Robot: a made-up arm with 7 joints. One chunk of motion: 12 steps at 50 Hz.
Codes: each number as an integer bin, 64 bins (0 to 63) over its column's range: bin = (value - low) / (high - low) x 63, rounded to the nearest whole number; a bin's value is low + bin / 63 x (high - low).
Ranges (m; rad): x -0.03..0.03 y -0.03..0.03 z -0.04..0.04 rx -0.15..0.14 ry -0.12..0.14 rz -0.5..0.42
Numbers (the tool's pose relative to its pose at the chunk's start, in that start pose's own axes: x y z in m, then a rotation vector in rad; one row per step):
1: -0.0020 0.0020 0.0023 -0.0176 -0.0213 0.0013
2: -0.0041 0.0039 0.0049 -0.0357 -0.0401 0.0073
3: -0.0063 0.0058 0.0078 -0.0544 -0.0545 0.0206
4: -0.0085 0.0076 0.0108 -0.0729 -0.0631 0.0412
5: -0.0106 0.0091 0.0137 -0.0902 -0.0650 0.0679
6: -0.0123 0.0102 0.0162 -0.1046 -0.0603 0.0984
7: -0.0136 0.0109 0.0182 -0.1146 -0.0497 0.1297
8: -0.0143 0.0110 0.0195 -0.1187 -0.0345 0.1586
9: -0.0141 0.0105 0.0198 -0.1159 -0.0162 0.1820
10: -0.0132 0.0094 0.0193 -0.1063 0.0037 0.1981
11: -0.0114 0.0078 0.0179 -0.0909 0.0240 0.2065
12: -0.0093 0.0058 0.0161 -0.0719 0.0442 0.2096
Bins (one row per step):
1: 29 34 33 29 24 34
2: 27 36 35 25 19 35
3: 25 38 38 21 16 36
4: 23 39 40 17 14 37
5: 20 41 42 13 13 39
6: 19 42 44 10 14 41
7: 17 43 46 8 17 43
8: 16 43 47 7 21 45
9: 17 43 47 7 25 47
10: 18 41 47 9 30 48
11: 20 40 46 13 35 48
12: 22 38 44 17 40 49

